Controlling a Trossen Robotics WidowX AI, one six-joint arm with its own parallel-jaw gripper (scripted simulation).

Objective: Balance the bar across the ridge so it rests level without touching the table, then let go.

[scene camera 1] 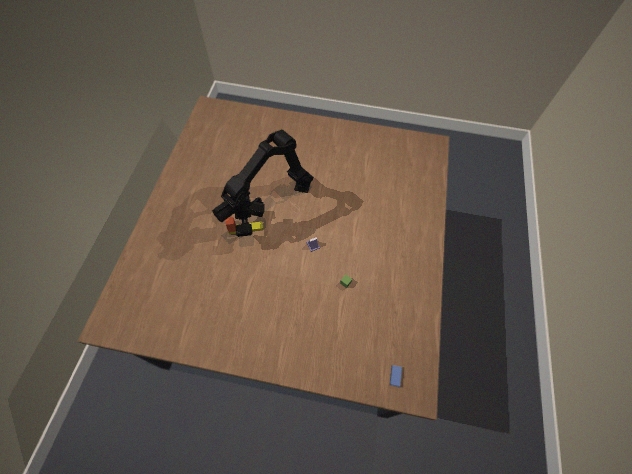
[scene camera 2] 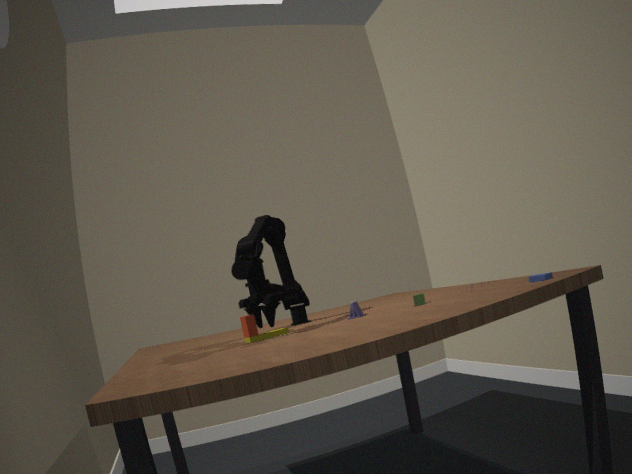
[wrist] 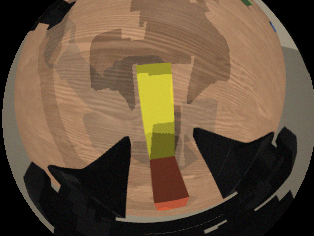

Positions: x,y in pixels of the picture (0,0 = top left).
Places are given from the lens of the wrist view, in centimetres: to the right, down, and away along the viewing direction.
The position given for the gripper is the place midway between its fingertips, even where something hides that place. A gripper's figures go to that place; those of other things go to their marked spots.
gripper [wrist: 162,136]: 0, 2, 10
yellow bar [wrist: 155,88]: 0, -3, 10
